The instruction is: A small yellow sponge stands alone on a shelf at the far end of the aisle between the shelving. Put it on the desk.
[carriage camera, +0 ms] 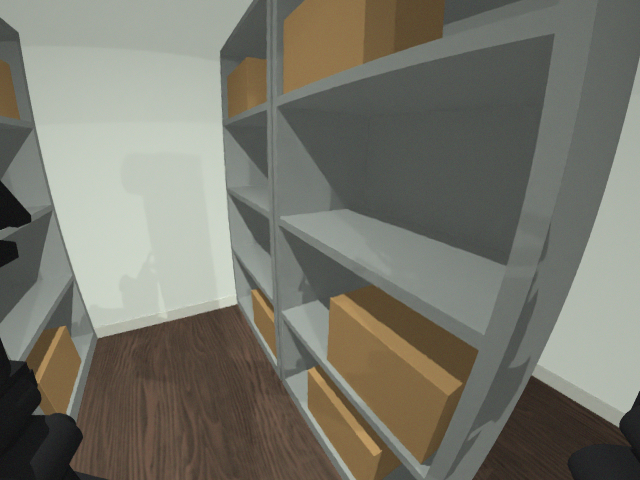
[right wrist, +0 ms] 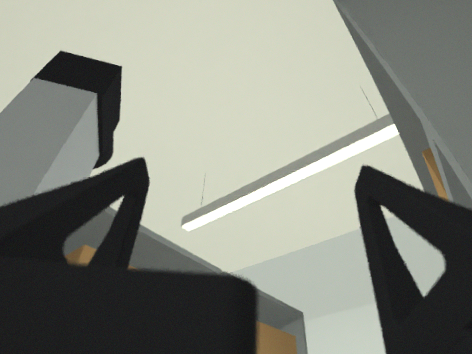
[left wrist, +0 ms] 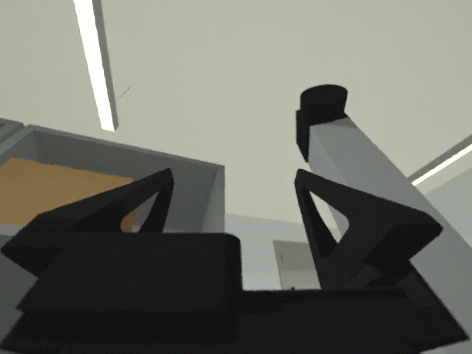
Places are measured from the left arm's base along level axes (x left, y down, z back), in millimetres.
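Pixels of known places: left gripper, fingertip midpoint: (left wrist: 234, 175); right gripper, fingertip midpoint: (right wrist: 251, 173).
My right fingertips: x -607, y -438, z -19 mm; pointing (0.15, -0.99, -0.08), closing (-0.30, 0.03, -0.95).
Observation:
Behind a point stands the place of what it marks.
The yellow sponge and the desk do not show in any view. My left gripper (left wrist: 234, 175) {z -9, x -48, y -433 mm} is open and empty, its two black fingers spread and pointing up towards the ceiling. My right gripper (right wrist: 251, 173) {z -19, x -607, y -438 mm} is open and empty too, with its fingers also angled upward. In the carriage camera, black parts of the left arm (carriage camera: 41, 439) {z -15, x -31, y -141 mm} show at the lower left, and black parts of the right arm (carriage camera: 604, 459) {z -25, x -617, y -140 mm} show at the lower right corner. The middle shelf boards of the right shelving (carriage camera: 566, 155) {z -194, x -602, y -428 mm} show no sponge.
Left shelving (carriage camera: 49, 297) {z -846, x 1178, y 313 mm} stands across a wood-floored aisle (carriage camera: 170, 392) that ends at a white wall (carriage camera: 118, 103) {z -1393, x 956, y -705 mm}. Brown boxes (carriage camera: 385, 366) (left wrist: 55, 195) (right wrist: 277, 340) stand on shelves. The end post of the right shelving is close on the right. The lift rail (left wrist: 360, 165) (right wrist: 45, 120) rises beside the grippers.

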